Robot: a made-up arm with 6 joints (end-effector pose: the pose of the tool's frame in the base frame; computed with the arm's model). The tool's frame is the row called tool.
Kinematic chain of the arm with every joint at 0, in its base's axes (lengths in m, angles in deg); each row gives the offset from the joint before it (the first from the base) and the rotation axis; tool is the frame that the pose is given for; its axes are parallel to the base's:
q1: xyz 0 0 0.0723 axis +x
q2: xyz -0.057 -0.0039 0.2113 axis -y
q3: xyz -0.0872 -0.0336 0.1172 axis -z
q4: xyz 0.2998 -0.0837 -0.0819 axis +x
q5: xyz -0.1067 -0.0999 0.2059 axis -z
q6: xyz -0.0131 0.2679 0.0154 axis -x
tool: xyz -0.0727 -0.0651 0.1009
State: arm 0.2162 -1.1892 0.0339 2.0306 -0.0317 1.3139
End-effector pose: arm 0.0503 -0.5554 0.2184 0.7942 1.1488 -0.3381
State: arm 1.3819 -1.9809 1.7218 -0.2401 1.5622 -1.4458
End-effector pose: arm 0.2068 -0.3749 -0.2400 -0.3879 -0.1419 -0.9210
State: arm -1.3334 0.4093 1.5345 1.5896 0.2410 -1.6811
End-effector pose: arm -0.3925 0.1477 0.3110 1.9803 -1.2355 1.3339
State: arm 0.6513 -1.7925 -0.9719 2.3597 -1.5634 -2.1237
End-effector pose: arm -0.2111 -0.2550 0.2822 -0.9306 0.8025 0.6291
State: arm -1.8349 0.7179 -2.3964 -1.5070 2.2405 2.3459
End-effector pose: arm -0.6853 0.0145 -0.2053 -1.8932 -2.2226 0.0773
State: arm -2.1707 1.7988 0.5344 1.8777 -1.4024 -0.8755
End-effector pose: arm 0.1697 0.2119 0.2641 -0.5473 -1.3999 -2.5399
